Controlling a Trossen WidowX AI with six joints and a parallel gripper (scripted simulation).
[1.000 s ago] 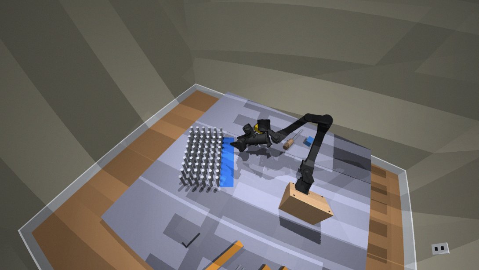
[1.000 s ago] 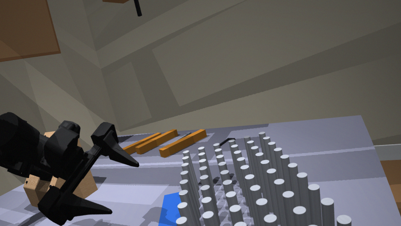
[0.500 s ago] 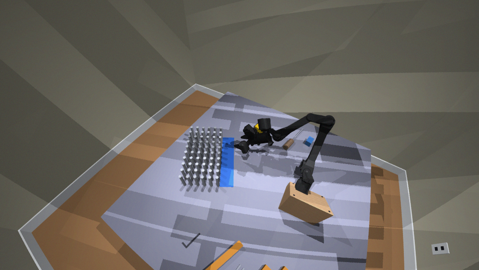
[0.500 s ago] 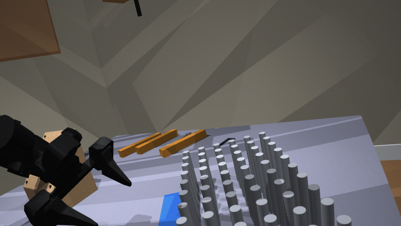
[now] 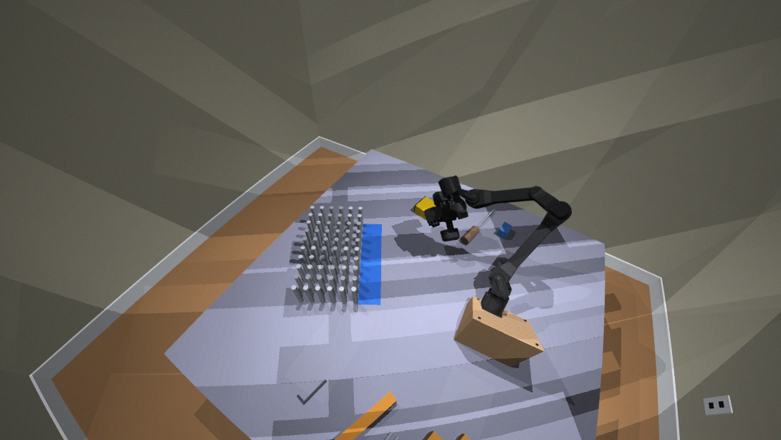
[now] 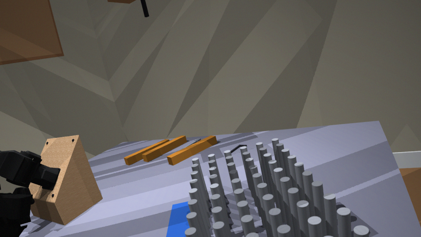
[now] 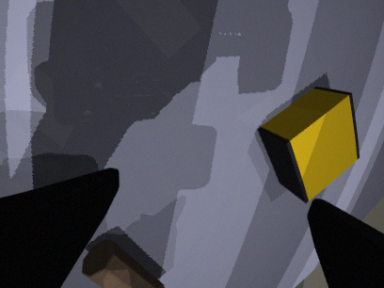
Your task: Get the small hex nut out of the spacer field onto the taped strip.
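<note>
My gripper tip is now 16 cm past the wooden-handled pick, 17 cm to the left of it and 8 cm above it. Round my gripper tip: yellow block 9 cm ahead, 11 cm to the right, 7 cm below; then blue cube 27 cm behind, 17 cm to the right, 7 cm below; then blue taped strip 17 cm ahead, 24 cm to the left, 9 cm below.
</note>
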